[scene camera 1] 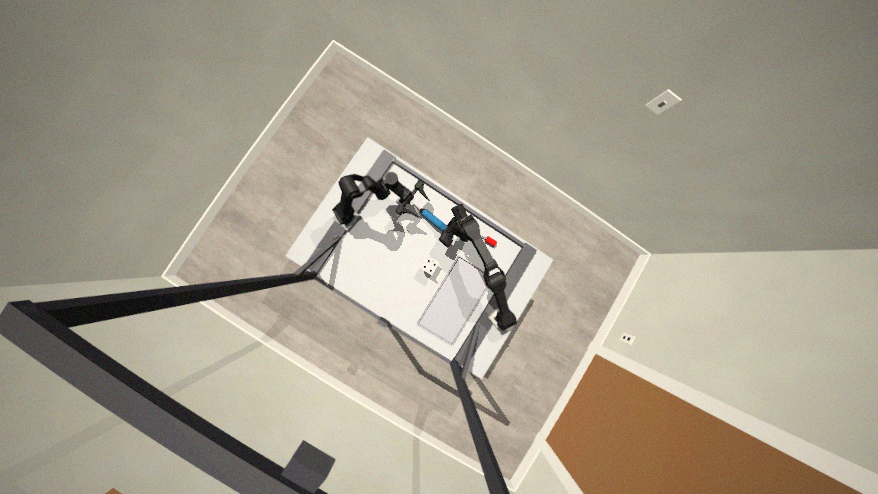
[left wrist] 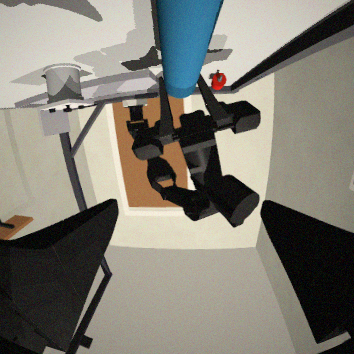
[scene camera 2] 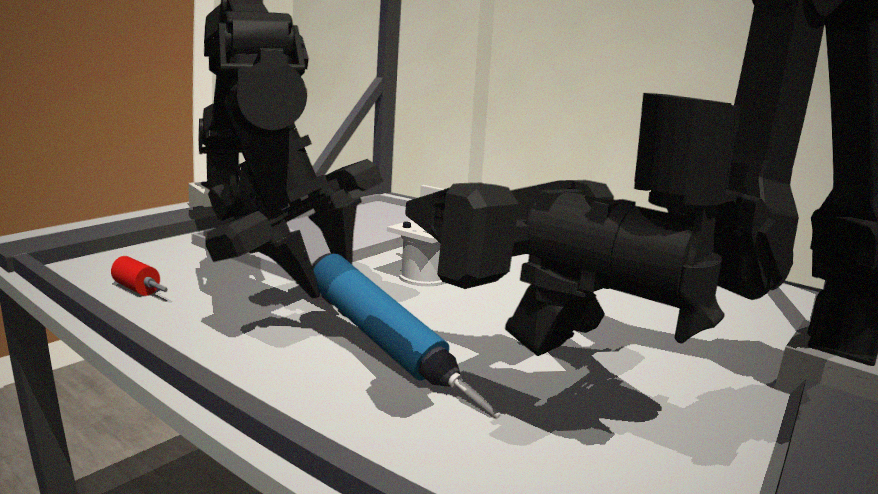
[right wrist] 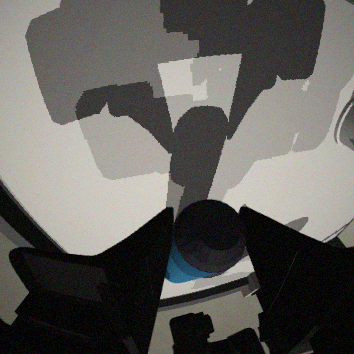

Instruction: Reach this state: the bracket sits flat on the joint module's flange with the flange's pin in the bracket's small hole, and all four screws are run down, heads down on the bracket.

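Seen in the pictures: left gripper, fingertip midpoint: [scene camera 1: 424, 208] [left wrist: 190, 207]; right gripper, fingertip midpoint: [scene camera 1: 444, 229] [scene camera 2: 332, 287] [right wrist: 206, 213]; left arm's base, origin of the base link: [scene camera 1: 346, 217] [scene camera 2: 844, 346]; right arm's base, origin of the base link: [scene camera 1: 502, 318] [left wrist: 135, 105].
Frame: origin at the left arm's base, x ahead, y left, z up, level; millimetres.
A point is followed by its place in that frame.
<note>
The white joint module [scene camera 2: 419, 261] {y 99, x 471, z -14 mm} [left wrist: 64, 84] {y 92, x 462, z -10 mm} stands upright, with the white bracket [scene camera 2: 397, 229] {y 111, x 500, z 21 mm} on top, partly hidden by the left arm in scene camera 2. Several black dots, apparently screw heads, show on the bracket [scene camera 1: 431, 269] {y 65, x 505, z 22 mm}; the flange pin and small hole cannot be made out. My right gripper [scene camera 2: 333, 276] {y 267, x 431, z 2 mm} [scene camera 1: 445, 231] {y 267, x 431, z 2 mm} [right wrist: 206, 213] {y 267, x 431, z 2 mm} is shut on the black butt end of the blue screwdriver [scene camera 2: 380, 313] {y 286, x 341, z 8 mm} [scene camera 1: 433, 218] {y 274, x 350, z 16 mm} [left wrist: 185, 40] {y 270, x 325, z 9 mm} [right wrist: 181, 270] {y 285, x 405, z 24 mm}. The driver slants down to its metal tip, close to the table. My left gripper [scene camera 1: 421, 205] {y 266, x 291, z 112 mm} is open and empty, pointing toward the right arm.
A red screwdriver [scene camera 2: 135, 274] {y 390, x 636, z -17 mm} [scene camera 1: 491, 242] {y 375, x 667, z -12 mm} [left wrist: 218, 81] {y 375, x 635, z -22 mm} lies on the table beyond the right gripper. A shallow pale tray [scene camera 1: 451, 304] {y -14, x 708, z -41 mm} lies below the right arm in scene camera 1. Dark frame rails [scene camera 1: 526, 258] {y 432, x 874, z -24 mm} border the table. The two arms face each other closely across the blue driver.
</note>
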